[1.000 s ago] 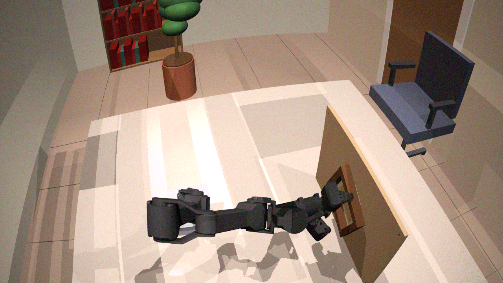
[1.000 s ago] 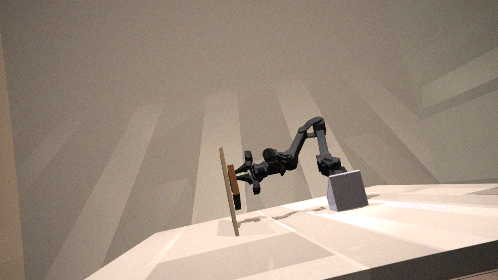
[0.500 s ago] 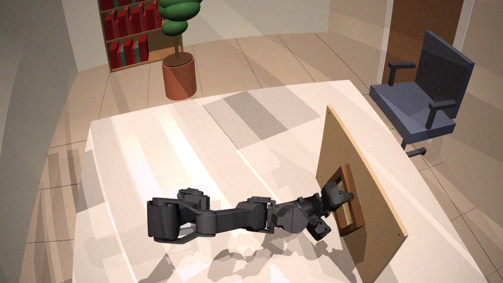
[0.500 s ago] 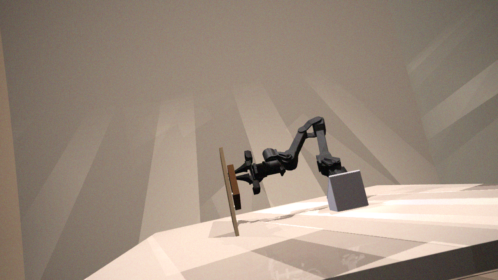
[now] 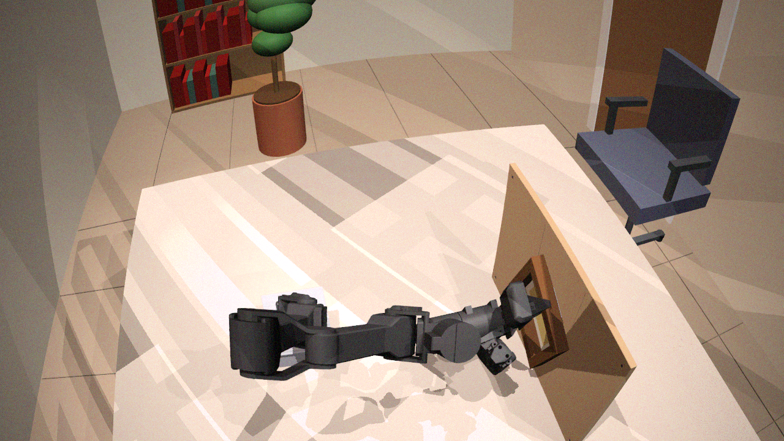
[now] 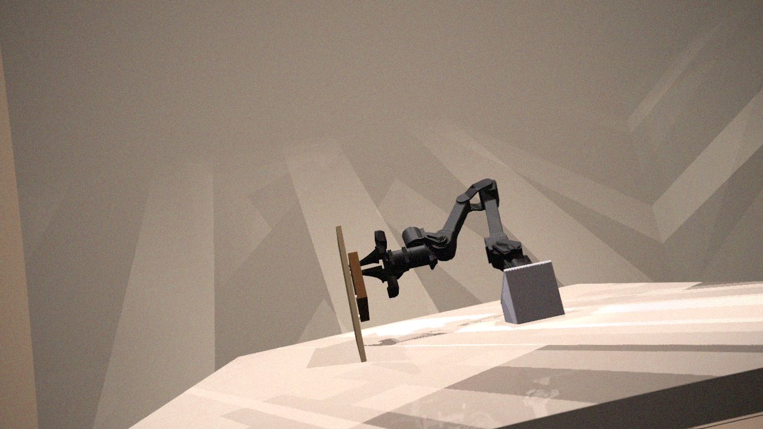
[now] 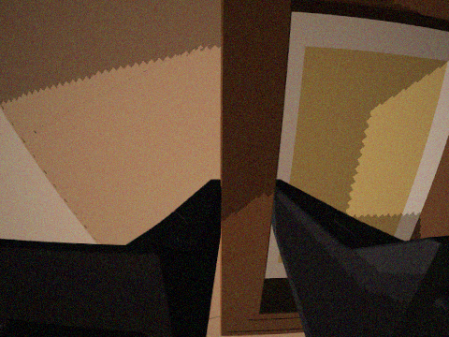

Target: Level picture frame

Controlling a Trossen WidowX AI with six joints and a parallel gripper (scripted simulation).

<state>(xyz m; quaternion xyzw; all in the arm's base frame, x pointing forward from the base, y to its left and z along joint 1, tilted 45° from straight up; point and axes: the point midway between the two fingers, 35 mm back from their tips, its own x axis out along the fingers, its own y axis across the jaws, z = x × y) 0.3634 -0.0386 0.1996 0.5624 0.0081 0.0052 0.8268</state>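
The picture frame lies 1 cm ahead of my gripper tip, 2 cm to the left of it and 5 cm below it. The rest, counted from my gripper tip: board wall 2 cm ahead, 2 cm to the left, 6 cm below.
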